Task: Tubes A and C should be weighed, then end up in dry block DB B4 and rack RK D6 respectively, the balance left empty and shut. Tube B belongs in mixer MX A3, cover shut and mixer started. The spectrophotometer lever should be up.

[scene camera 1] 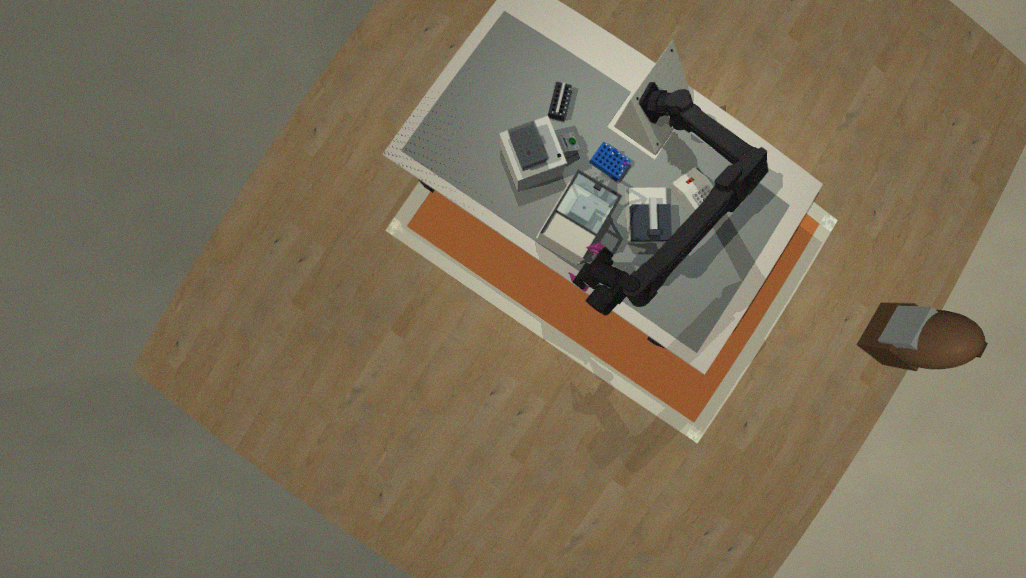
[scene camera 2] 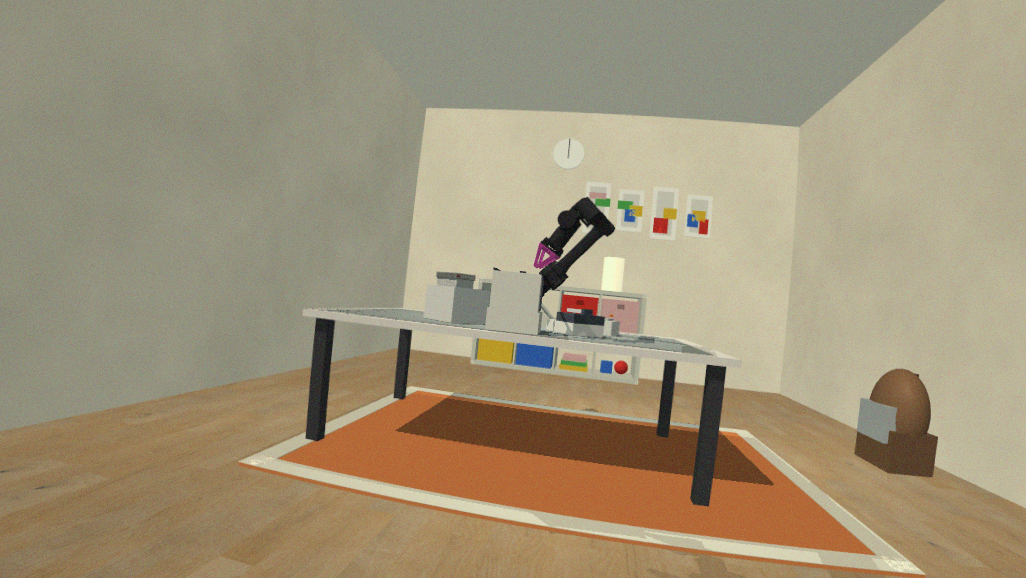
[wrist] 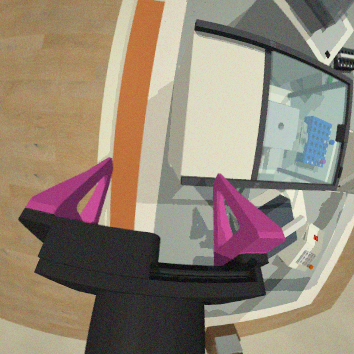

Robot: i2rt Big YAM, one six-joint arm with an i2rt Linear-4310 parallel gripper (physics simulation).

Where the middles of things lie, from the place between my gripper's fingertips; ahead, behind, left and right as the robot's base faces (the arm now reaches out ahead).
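The glass-box balance [scene camera 1: 585, 206] is sitting 140 mm behind my hand, 60 mm to the right of it and 110 mm below it.
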